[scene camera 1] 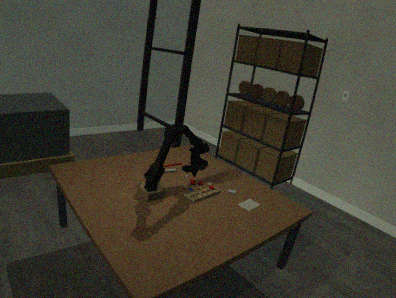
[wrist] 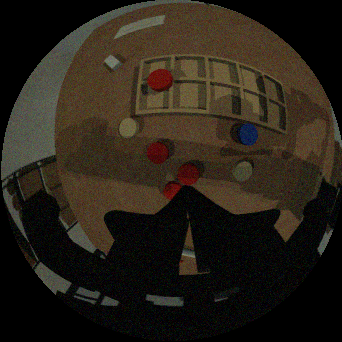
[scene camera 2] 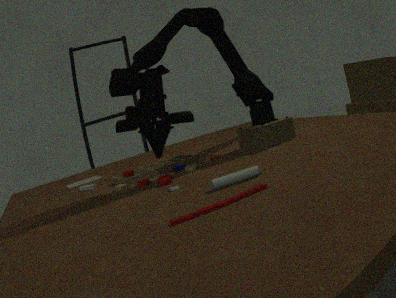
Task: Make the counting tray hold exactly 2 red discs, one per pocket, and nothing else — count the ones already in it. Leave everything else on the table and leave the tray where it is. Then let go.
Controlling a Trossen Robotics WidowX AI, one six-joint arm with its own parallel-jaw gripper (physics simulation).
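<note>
The tan counting tray [wrist: 172, 111] [scene camera 1: 202, 196] has two rows of pockets. One red disc [wrist: 160, 80] [scene camera 1: 212, 187] [scene camera 2: 128, 173] is at its end, appearing to overlap the divider between two end pockets. Outside the tray lie a red disc [wrist: 158, 152] [scene camera 2: 143, 183], another red disc [wrist: 188, 174] just beyond the fingertips in the wrist view, and a third red disc [wrist: 172, 190], partly hidden by a finger. A blue disc [wrist: 248, 134] [scene camera 2: 179, 167] lies beside the tray. My gripper [wrist: 185, 188] [scene camera 2: 159, 156] [scene camera 1: 194, 175] is shut and empty, above the discs.
A cream disc [wrist: 128, 128] and another cream disc [wrist: 243, 171] lie near the tray. A white block [wrist: 113, 62] [scene camera 2: 87, 187] and a flat white card [scene camera 1: 249, 204] lie past its end. A white cylinder [scene camera 2: 236, 177] and a red rod [scene camera 2: 218, 205] lie on the other side.
</note>
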